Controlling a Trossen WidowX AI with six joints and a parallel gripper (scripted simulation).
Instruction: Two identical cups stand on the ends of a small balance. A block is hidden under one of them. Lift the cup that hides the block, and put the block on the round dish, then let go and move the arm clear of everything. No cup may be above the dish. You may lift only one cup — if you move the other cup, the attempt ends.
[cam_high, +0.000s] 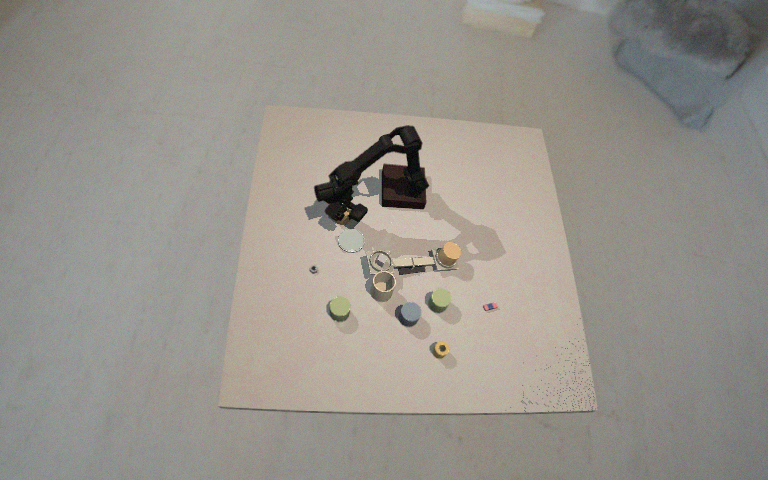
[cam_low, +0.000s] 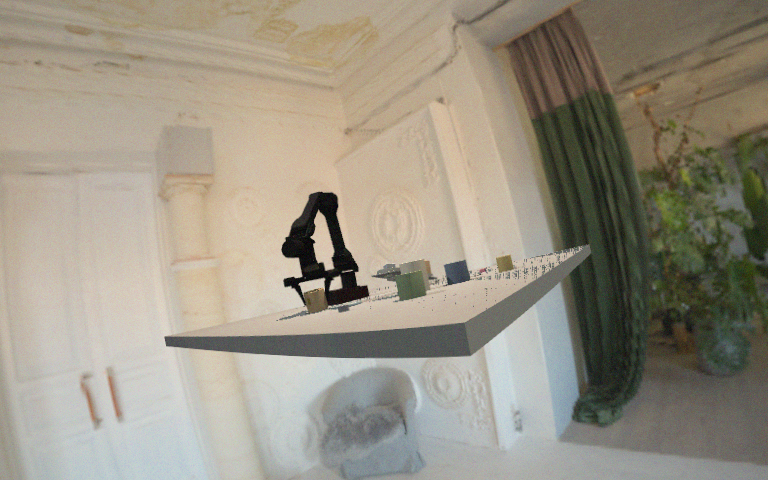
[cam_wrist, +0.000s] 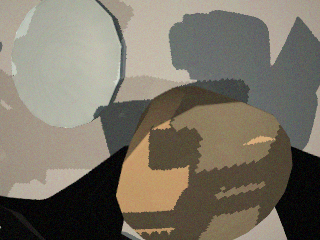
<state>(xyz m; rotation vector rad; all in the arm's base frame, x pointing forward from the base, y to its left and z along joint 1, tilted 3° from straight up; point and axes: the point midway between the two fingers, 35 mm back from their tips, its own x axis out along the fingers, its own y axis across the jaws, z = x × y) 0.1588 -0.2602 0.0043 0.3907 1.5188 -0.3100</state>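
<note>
Now: the pale round dish 90 mm ahead of my gripper tip, 50 mm to the left of it and 20 mm below it. Round my gripper tip: blue-grey cylinder: 360 mm ahead, 290 mm to the left, 10 mm above; beige cup: 280 mm ahead, 200 mm to the left, 20 mm above; dark nut: 240 mm ahead, 60 mm to the right, 20 mm below.
</note>
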